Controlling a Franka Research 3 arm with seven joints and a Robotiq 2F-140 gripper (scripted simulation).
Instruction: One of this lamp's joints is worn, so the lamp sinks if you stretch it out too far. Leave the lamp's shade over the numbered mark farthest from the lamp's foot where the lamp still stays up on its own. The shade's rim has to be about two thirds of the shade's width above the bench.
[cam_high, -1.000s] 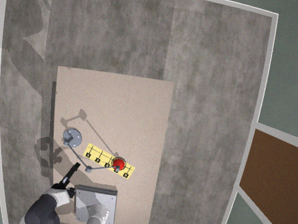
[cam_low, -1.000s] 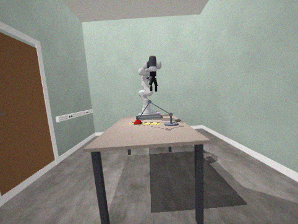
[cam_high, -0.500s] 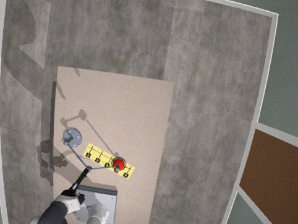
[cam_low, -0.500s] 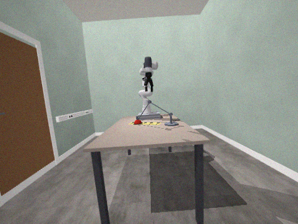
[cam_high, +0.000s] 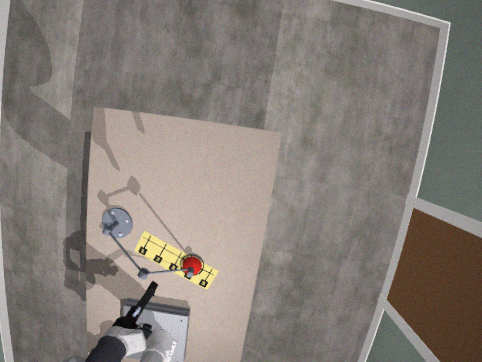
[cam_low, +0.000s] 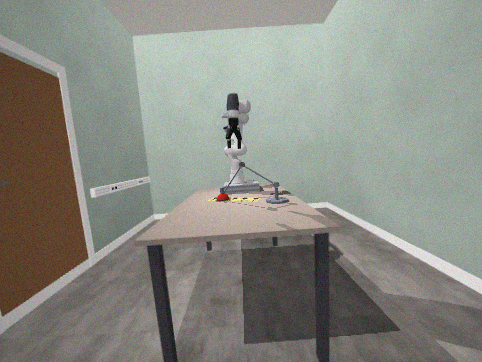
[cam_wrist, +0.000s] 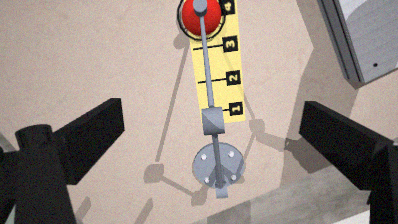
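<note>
Now: hand 410 mm above the yellow strip, 50 mm past it and 40 mm to the left of it. Round my hand: round grey lamp foot 380 mm below, 290 mm to the left, 110 mm ahead.
</note>
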